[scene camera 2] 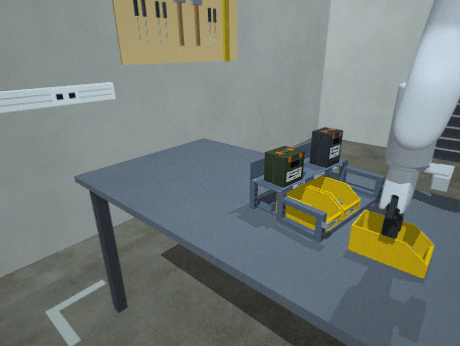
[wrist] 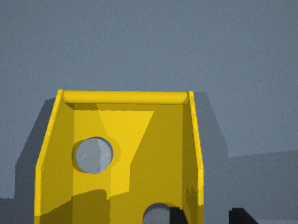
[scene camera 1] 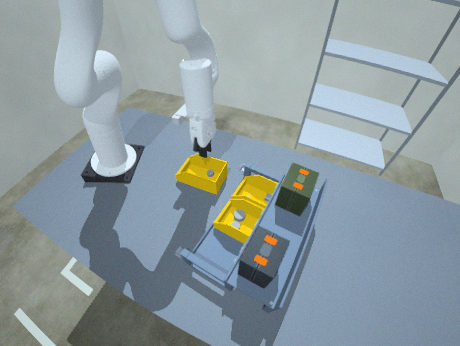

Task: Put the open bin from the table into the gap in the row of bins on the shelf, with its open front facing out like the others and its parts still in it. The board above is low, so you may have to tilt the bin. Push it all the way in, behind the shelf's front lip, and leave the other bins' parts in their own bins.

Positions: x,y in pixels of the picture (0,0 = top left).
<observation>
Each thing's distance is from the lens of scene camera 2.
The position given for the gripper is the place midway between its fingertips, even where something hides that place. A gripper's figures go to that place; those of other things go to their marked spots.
gripper (scene camera 2: 390,233): 80 cm
yellow open bin (scene camera 2: 398,254): 82 cm
</observation>
